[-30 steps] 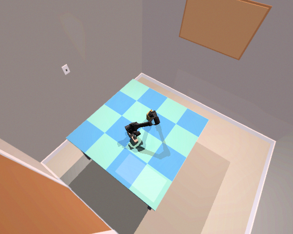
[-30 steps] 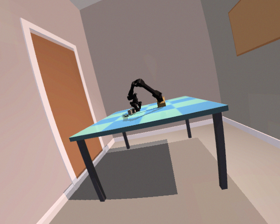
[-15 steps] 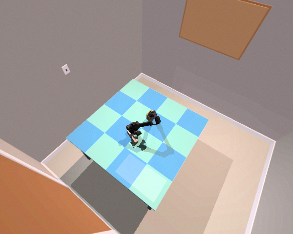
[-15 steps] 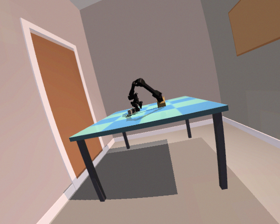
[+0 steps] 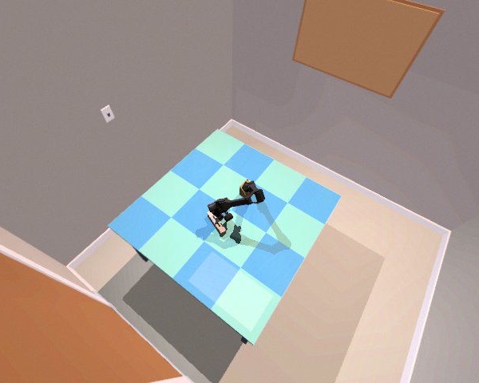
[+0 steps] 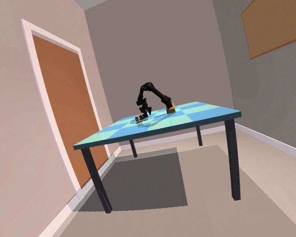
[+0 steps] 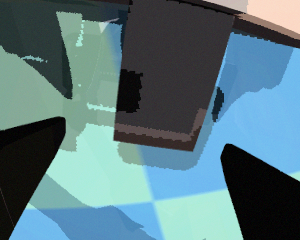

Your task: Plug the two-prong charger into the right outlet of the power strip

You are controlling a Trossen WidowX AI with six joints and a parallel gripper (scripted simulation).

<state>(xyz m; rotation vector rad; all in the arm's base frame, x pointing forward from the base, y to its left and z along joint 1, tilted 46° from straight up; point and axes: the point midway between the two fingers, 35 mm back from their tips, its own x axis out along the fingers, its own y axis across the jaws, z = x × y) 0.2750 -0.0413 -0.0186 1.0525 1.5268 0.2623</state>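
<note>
Now: the two-prong charger 50 mm ahead of my gripper tip, 30 mm to the right of it and 10 mm above it.
</note>
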